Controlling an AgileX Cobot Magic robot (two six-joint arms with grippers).
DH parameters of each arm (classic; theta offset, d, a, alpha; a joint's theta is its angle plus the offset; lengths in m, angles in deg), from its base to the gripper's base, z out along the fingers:
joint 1: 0 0.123 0 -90
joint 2: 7.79 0 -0.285 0
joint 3: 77.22 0 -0.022 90
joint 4: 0 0.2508 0 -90
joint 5: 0 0 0.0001 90
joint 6: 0 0.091 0 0
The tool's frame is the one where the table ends.
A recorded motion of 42 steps. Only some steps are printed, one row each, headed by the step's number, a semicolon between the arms.
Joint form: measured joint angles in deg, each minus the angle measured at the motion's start. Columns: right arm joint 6, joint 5, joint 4, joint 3, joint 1, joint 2; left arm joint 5, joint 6, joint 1, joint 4, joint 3, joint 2.
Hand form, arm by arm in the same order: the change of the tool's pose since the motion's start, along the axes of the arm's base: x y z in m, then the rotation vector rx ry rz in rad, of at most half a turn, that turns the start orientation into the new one. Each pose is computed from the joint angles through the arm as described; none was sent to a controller.
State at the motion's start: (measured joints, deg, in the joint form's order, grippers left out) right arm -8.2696 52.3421 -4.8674 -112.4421 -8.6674 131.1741; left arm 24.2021 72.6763 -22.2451 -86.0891 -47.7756 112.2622
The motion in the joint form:
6: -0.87 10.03 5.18 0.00 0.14 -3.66; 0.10 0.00 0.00 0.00 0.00 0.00
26: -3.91 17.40 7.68 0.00 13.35 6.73; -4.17 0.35 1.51 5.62 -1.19 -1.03
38: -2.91 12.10 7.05 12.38 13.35 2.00; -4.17 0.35 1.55 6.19 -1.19 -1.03
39: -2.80 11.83 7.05 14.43 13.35 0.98; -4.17 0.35 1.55 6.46 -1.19 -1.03
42: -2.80 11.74 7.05 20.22 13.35 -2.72; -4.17 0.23 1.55 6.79 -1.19 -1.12
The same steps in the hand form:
6: -0.0186 0.0107 0.0255 0.0971 0.0982 -0.0088; -0.0001 -0.0001 0.0001 -0.0013 0.0007 -0.0009
26: -0.0183 0.1247 -0.0633 0.1268 0.4190 0.2521; 0.0113 0.0119 0.0064 0.0895 -0.0884 -0.0242
38: -0.0470 0.1213 -0.0761 0.1203 0.4601 0.2302; 0.0112 0.0122 0.0063 0.0942 -0.0906 -0.0320
39: -0.0532 0.1207 -0.0763 0.1211 0.4733 0.2272; 0.0111 0.0123 0.0062 0.0965 -0.0917 -0.0361
42: -0.0725 0.1192 -0.0706 0.1224 0.5082 0.2246; 0.0110 0.0124 0.0066 0.0981 -0.0934 -0.0392

